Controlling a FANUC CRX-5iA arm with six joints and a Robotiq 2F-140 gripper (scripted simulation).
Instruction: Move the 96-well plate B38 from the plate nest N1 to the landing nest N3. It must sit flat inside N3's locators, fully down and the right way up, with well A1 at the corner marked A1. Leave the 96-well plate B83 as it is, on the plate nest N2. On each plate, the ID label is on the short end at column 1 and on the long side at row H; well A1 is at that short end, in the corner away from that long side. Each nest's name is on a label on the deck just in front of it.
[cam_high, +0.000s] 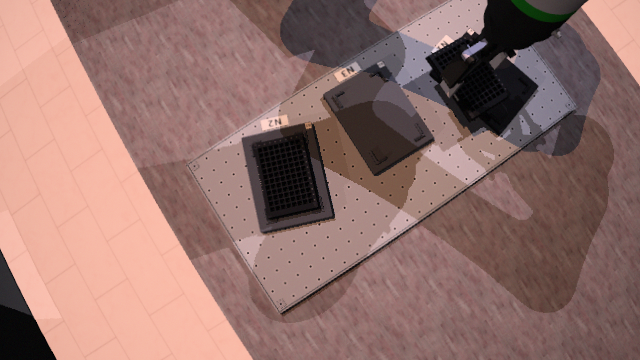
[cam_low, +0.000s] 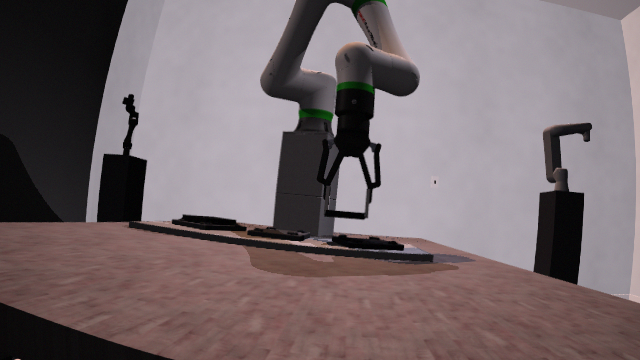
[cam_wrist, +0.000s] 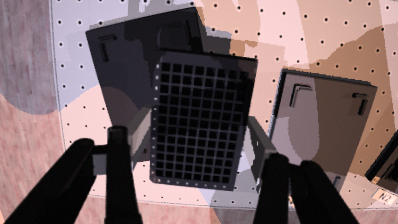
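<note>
The landing nest N3 lies 3 cm behind my hand, 15 cm to the right of it and 8 cm below it. The rest, counted from my hand: N1 label: 8 cm behind, 2 cm to the left, 9 cm below; A1 mark: 11 cm behind, 10 cm to the right, 8 cm below; plate nest N1: 1 cm ahead, 5 cm to the left, 8 cm below.
</note>
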